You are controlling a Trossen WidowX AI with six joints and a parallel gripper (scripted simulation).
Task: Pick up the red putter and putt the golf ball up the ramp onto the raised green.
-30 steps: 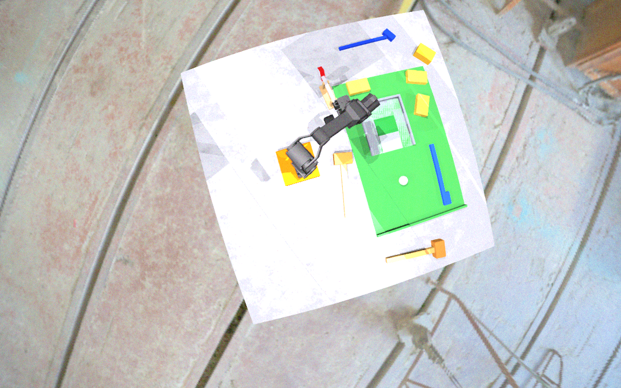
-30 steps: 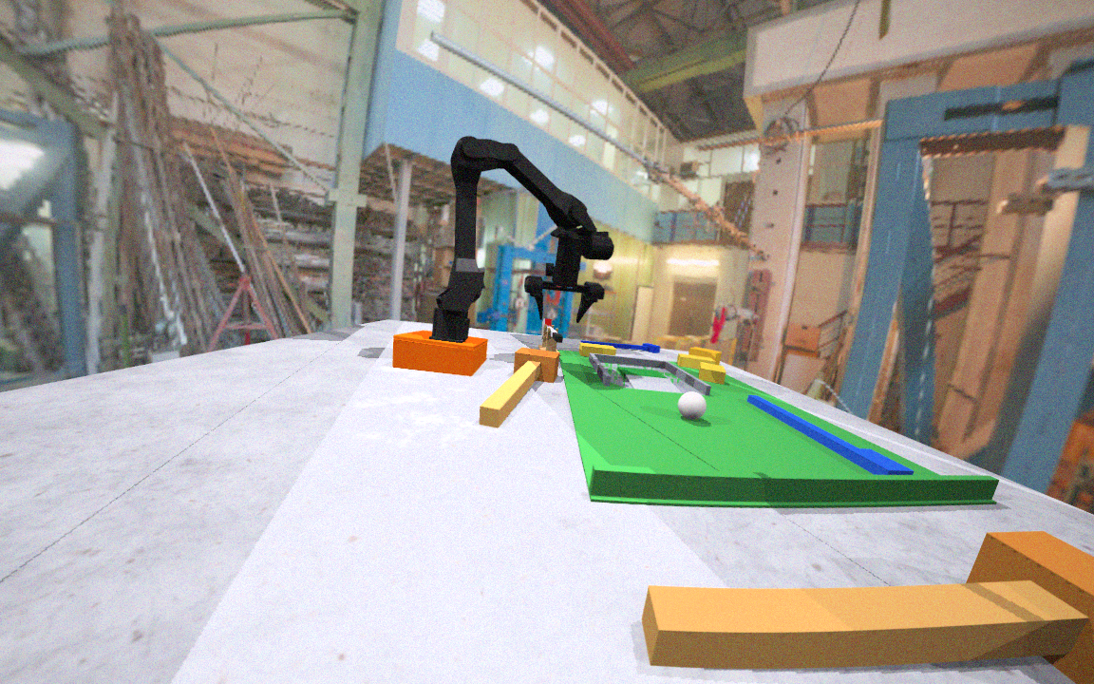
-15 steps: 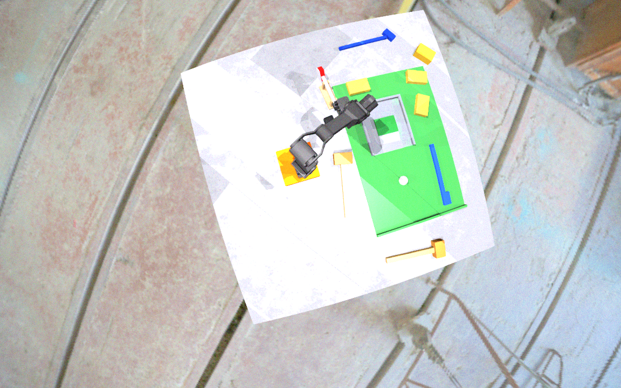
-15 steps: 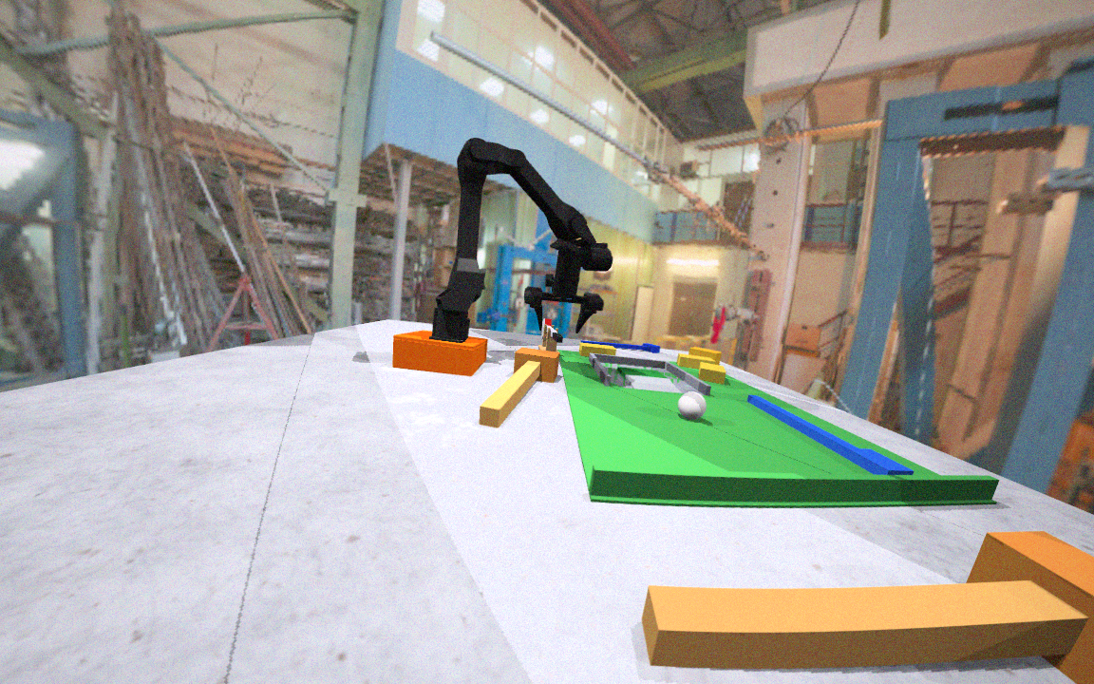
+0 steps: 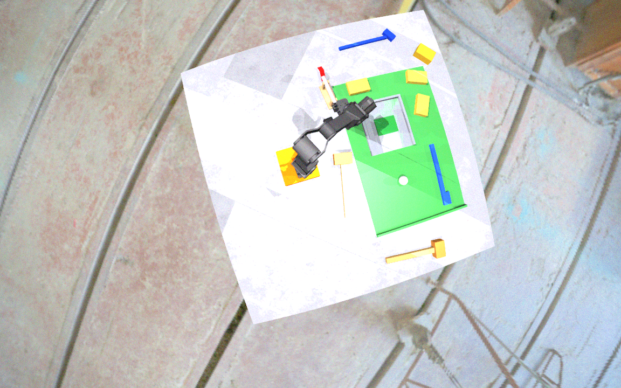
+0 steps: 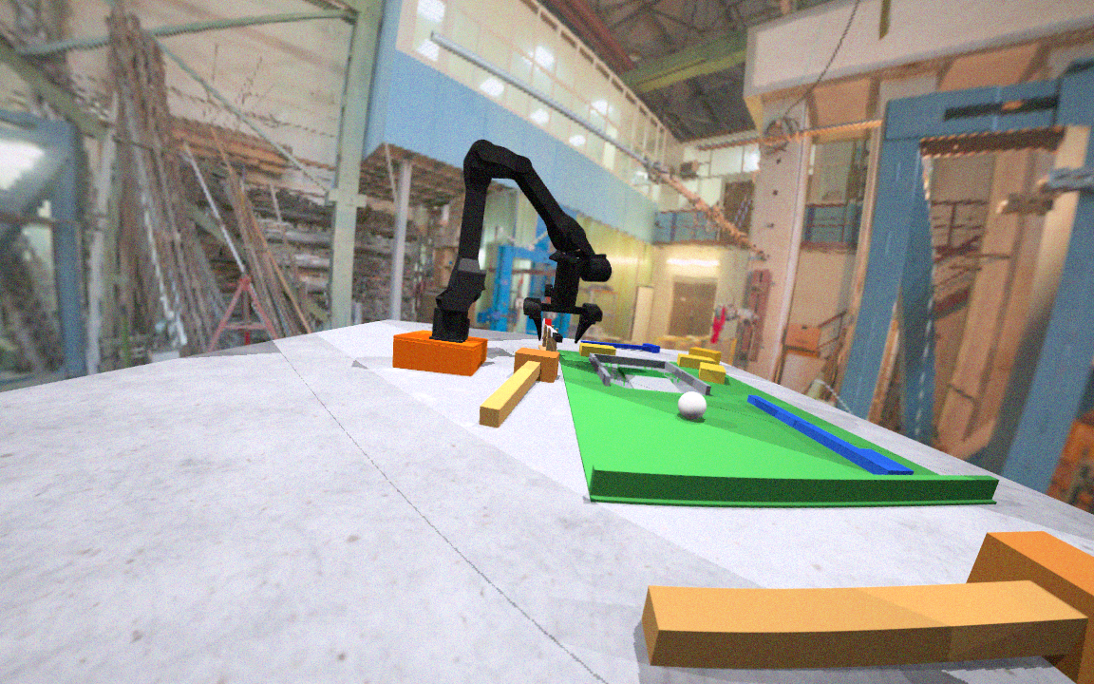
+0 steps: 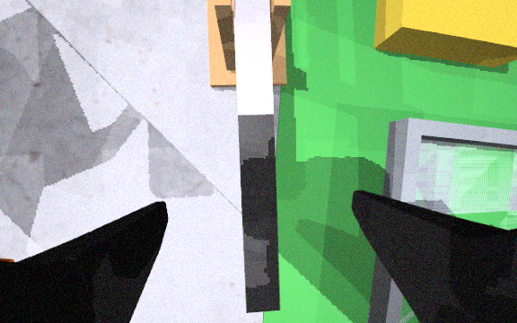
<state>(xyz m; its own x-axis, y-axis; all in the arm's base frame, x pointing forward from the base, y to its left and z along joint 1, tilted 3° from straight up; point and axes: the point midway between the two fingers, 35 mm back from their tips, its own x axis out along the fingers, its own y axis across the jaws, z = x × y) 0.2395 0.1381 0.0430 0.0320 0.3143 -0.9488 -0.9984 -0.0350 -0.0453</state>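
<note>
Right now the red putter is 11 cm to the left of my gripper tip, 1 cm behind it and 1 cm above it. The rest, counted from my gripper tip: white golf ball: 36 cm to the right, 17 cm ahead, 3 cm below; then blue putter: 34 cm to the left, 29 cm ahead, 4 cm below; then green mat: 24 cm ahead, 22 cm to the right, 5 cm below.
</note>
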